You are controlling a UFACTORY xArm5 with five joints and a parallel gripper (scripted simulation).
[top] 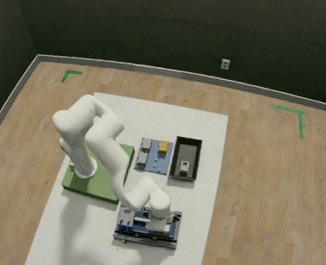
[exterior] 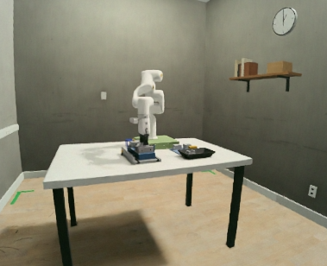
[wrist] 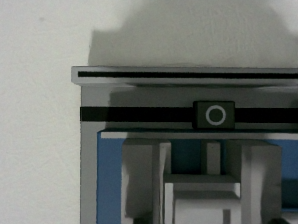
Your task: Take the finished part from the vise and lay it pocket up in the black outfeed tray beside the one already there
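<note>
The grey pocketed block is 40 mm ahead of my hand, 330 mm to the left of it and 90 mm below it. Also, from my hand: blue plate 130 mm behind, 370 mm to the left, 120 mm below; orange block 100 mm behind, 420 mm to the left, 100 mm below.
</note>
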